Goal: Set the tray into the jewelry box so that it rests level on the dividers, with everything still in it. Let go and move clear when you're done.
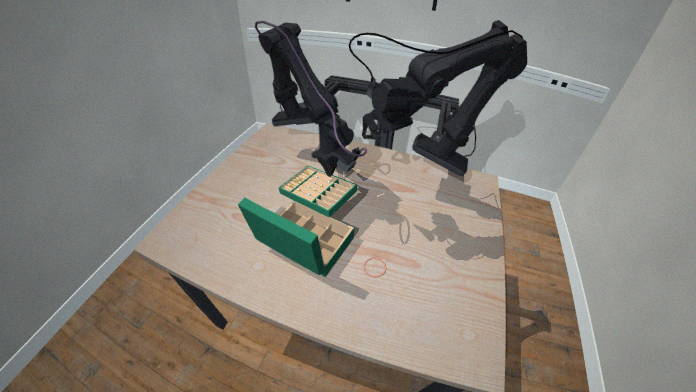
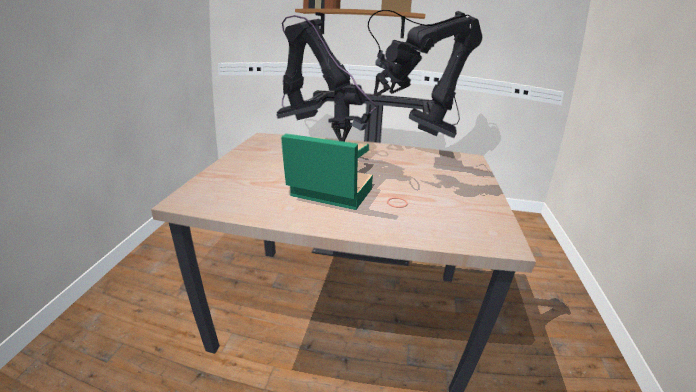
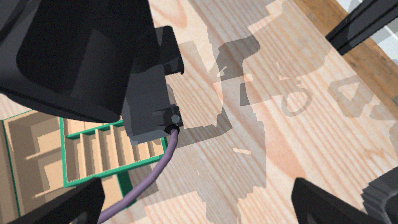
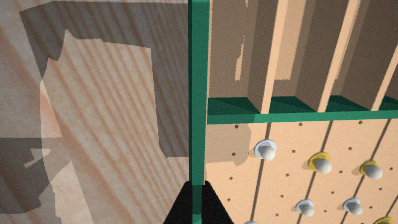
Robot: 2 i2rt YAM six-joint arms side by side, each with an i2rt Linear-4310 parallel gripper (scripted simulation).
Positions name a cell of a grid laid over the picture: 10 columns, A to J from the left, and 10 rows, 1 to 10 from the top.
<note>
In view: my left gripper (image 1: F4), my right gripper (image 3: D5), a green jewelry box (image 2: E5) and a green-rimmed tray (image 4: I5).
The green-rimmed tray is seen too in image 3 (image 3: C7). My left gripper also shows in image 2 (image 2: F3) and in image 3 (image 3: E9).
</note>
